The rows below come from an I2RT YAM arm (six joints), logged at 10 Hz.
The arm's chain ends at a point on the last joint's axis. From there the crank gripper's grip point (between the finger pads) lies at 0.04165 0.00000 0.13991 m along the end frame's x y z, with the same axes.
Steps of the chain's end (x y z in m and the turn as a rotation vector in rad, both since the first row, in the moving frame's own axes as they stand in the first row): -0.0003, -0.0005, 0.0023, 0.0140, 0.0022, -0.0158; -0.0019, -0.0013, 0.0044, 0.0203, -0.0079, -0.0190; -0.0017, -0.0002, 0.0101, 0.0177, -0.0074, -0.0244; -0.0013, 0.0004, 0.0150, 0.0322, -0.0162, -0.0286; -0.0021, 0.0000, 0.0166, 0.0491, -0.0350, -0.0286; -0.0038, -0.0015, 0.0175, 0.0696, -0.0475, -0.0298; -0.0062, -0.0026, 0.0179, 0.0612, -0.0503, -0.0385; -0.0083, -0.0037, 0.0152, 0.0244, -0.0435, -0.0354
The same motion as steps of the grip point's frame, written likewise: 0.0000, -0.0031, 0.0022, 0.0140, 0.0022, -0.0158; -0.0030, -0.0049, 0.0047, 0.0203, -0.0079, -0.0190; -0.0028, -0.0037, 0.0104, 0.0177, -0.0074, -0.0244; -0.0037, -0.0053, 0.0156, 0.0322, -0.0162, -0.0286; -0.0071, -0.0080, 0.0178, 0.0491, -0.0350, -0.0286; -0.0106, -0.0124, 0.0189, 0.0696, -0.0475, -0.0298; -0.0135, -0.0127, 0.0195, 0.0612, -0.0503, -0.0385; -0.0145, -0.0085, 0.0168, 0.0244, -0.0435, -0.0354
